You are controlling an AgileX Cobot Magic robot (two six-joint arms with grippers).
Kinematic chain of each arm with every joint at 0, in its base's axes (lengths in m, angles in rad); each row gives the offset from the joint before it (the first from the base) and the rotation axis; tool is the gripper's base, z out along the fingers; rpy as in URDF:
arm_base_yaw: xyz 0 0 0.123 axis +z
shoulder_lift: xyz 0 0 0 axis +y
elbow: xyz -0.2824 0 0.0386 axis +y
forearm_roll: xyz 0.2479 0 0.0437 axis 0.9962 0 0.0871
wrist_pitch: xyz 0 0 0 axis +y
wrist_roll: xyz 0.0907 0 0.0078 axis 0.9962 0 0.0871
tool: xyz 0 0 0 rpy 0 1.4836 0
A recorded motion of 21 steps. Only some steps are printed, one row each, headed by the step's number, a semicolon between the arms.
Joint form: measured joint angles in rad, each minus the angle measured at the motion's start. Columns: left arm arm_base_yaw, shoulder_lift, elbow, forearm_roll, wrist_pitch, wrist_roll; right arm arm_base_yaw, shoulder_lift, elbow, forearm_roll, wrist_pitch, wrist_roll.
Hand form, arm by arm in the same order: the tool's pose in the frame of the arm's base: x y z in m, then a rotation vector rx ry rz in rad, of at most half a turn. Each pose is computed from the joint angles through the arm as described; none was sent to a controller.
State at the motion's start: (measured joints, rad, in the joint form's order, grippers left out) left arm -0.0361 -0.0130 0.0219 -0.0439 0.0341 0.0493; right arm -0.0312 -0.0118 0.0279 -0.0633 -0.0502 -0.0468
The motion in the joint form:
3: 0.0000 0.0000 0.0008 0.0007 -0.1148 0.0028; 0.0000 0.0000 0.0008 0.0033 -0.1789 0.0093
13: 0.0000 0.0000 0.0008 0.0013 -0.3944 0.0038; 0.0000 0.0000 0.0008 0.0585 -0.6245 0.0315
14: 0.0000 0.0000 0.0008 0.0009 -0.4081 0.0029; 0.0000 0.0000 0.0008 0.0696 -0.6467 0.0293
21: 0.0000 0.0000 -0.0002 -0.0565 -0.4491 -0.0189; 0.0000 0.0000 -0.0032 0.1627 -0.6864 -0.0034
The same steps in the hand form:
3: 0.0553 -0.0017 0.2134 0.0290 1.4124 -0.0199; 0.0528 -0.0004 0.2245 -0.0529 1.2714 -0.1009
13: 0.0480 -0.0004 0.2377 0.0146 1.1333 -0.0119; 0.0328 -0.0008 0.2594 0.0022 0.8259 -0.0461
14: 0.0474 -0.0003 0.2388 0.0130 1.1196 -0.0126; 0.0314 -0.0013 0.2609 0.0113 0.8036 -0.0431
21: 0.0457 0.0020 0.2423 -0.0501 1.0787 -0.0661; 0.0282 -0.0069 0.2644 0.0843 0.7601 -0.0327

